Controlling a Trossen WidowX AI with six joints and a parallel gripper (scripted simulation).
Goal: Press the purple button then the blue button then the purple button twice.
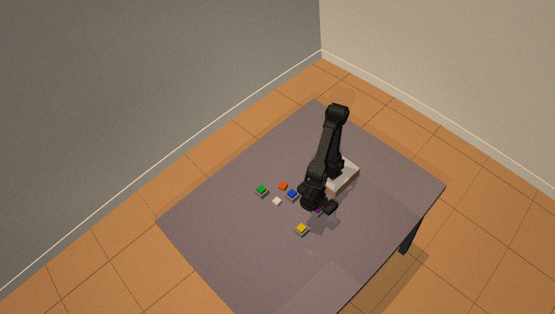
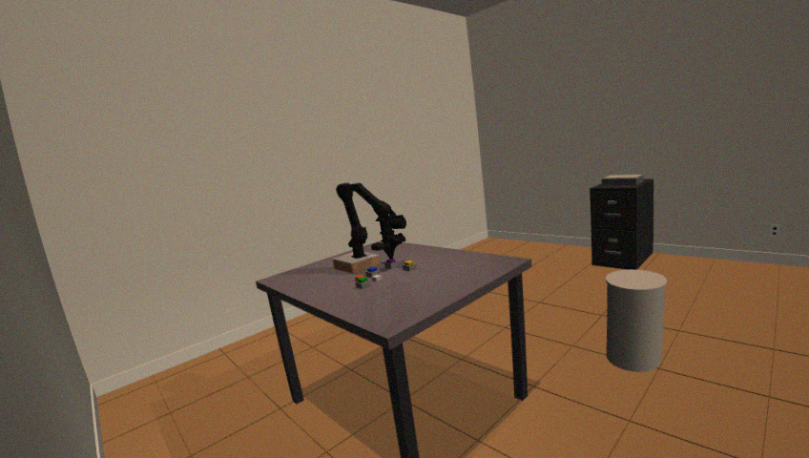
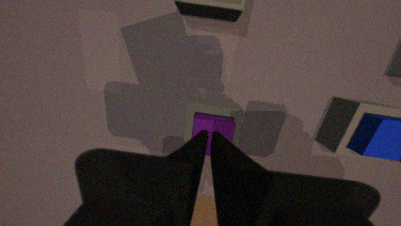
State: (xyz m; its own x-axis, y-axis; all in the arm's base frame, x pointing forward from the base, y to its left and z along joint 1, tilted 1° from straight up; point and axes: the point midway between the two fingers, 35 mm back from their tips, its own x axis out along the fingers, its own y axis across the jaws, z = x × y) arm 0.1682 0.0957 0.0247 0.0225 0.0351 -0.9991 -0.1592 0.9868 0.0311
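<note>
My gripper tip is 1 cm above the purple button. From my gripper tip the other things lie so: white block (11 cm ahead, 16 cm to the right, 3 cm below); blue button (4 cm ahead, 14 cm to the right, 1 cm below); yellow button (11 cm ahead, 3 cm to the left, 1 cm below).
</note>
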